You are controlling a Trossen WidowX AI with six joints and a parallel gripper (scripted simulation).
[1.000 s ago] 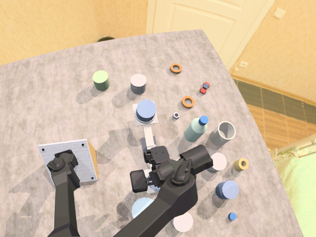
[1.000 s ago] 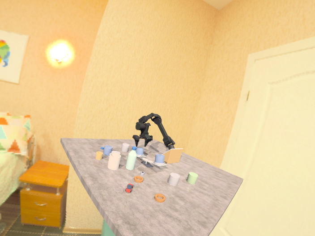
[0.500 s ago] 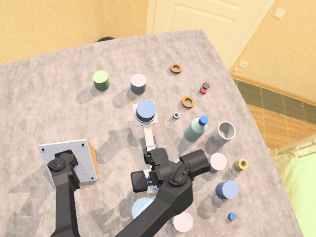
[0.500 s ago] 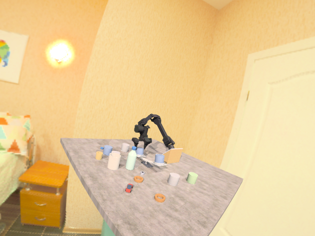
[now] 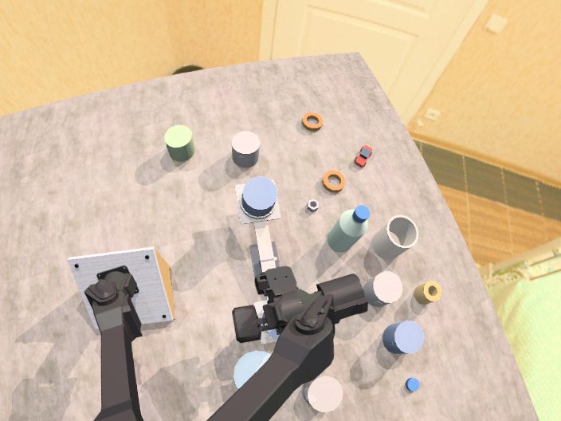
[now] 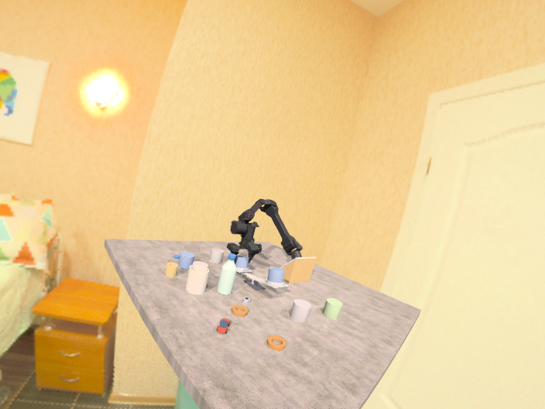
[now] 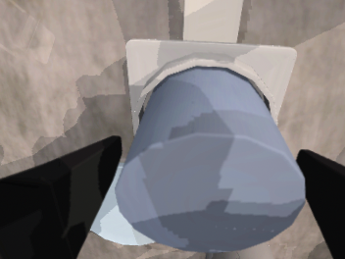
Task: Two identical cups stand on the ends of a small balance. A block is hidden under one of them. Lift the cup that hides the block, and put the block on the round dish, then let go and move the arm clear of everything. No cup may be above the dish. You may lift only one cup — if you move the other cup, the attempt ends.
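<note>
The pale teal block is 20 mm below my gripper tip. Round my gripper tip: nut (240 mm to the left, 170 mm ahead, 50 mm below); balance beam (130 mm to the left, 20 mm below, 20 mm ahead); round pale blue dish (90 mm to the right, 80 mm behind, 50 mm below).
</note>
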